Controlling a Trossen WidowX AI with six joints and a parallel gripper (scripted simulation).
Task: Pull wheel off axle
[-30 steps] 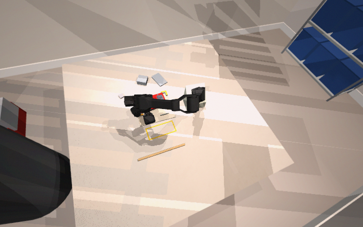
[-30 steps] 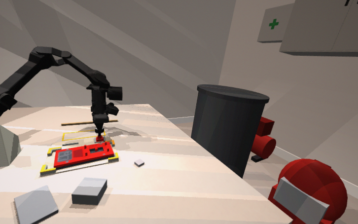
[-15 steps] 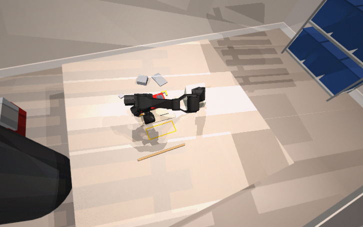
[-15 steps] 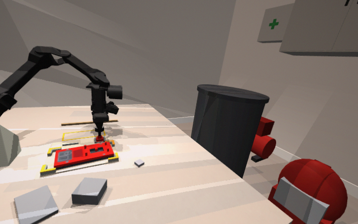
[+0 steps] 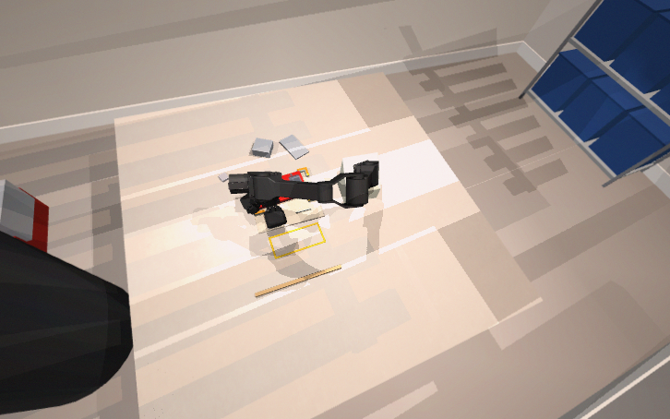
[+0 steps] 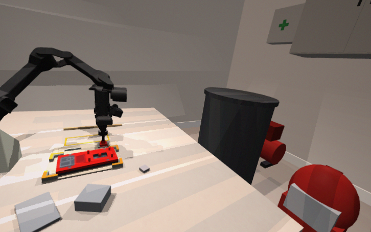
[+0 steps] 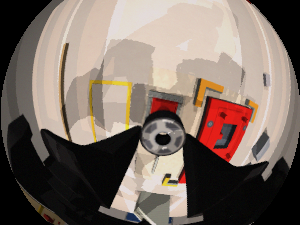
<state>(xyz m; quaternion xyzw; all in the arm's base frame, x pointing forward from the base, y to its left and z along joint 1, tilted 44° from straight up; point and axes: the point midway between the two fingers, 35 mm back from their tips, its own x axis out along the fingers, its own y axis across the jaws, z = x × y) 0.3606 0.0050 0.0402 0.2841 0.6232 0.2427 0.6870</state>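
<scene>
The thin wooden stick is 240 mm to the left of my gripper tip, 70 mm below it and 20 mm behind it.
</scene>
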